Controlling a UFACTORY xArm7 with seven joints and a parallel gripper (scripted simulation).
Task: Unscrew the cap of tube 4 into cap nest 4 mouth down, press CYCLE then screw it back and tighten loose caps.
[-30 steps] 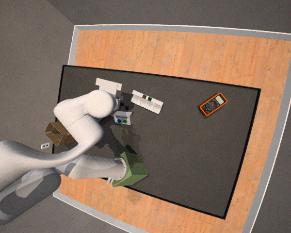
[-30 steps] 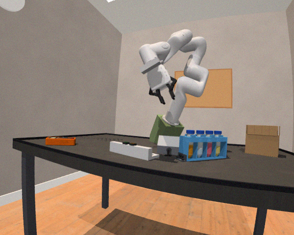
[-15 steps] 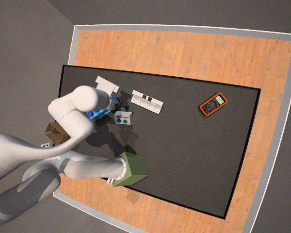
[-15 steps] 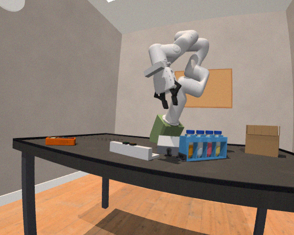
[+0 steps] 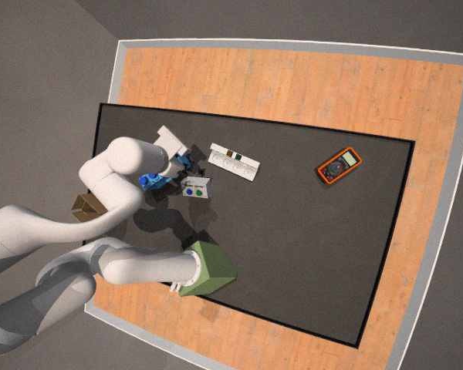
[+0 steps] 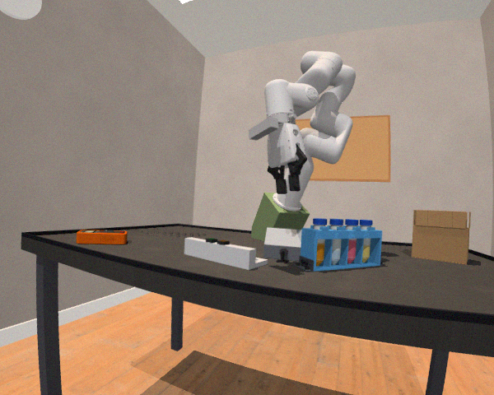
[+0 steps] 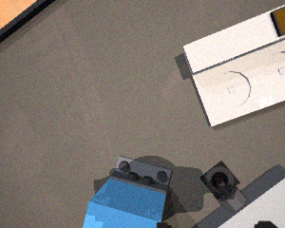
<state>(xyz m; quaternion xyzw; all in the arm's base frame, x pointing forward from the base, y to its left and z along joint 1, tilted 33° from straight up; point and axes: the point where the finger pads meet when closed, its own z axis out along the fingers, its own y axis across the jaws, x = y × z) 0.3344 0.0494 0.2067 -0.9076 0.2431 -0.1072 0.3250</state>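
Right now the tube neck is 90 mm to the left of my hand, 90 mm below it and 10 mm behind it. Round my hand: blue cycle key (140 mm below, 120 mm behind, 10 mm to the right); then blue cap (90 mm to the left, 90 mm below, 10 mm behind); then key housing (150 mm below, 90 mm behind, 30 mm to the right).
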